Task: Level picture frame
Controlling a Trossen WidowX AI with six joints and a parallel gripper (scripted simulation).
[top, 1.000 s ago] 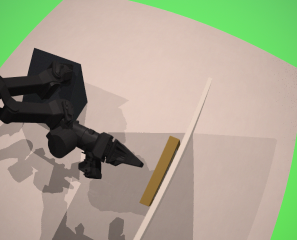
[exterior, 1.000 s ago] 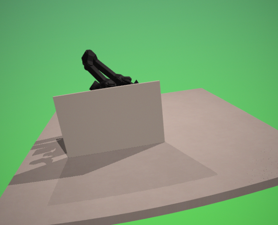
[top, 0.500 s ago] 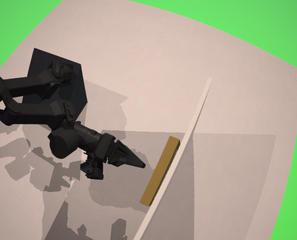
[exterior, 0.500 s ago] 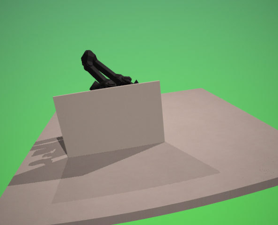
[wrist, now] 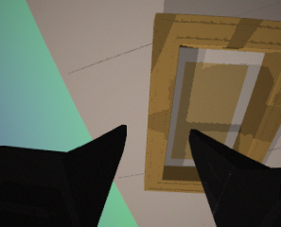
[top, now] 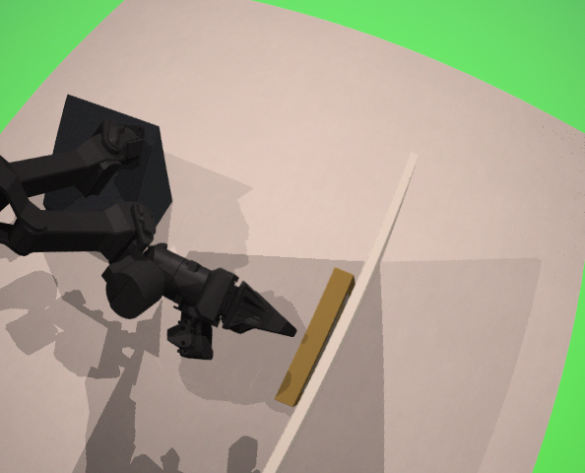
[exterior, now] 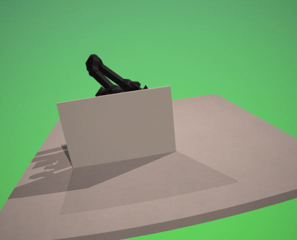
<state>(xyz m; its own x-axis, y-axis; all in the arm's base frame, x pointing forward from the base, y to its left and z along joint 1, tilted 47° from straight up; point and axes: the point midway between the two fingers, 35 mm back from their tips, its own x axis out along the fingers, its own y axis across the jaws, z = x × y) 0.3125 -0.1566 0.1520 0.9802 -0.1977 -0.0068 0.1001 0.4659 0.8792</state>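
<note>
Right now the picture frame is 4 cm ahead of my gripper tip, 1 cm to the left of it and 5 cm below it. Round my gripper tip: thin upright wall: 5 cm ahead, 6 cm below.
</note>
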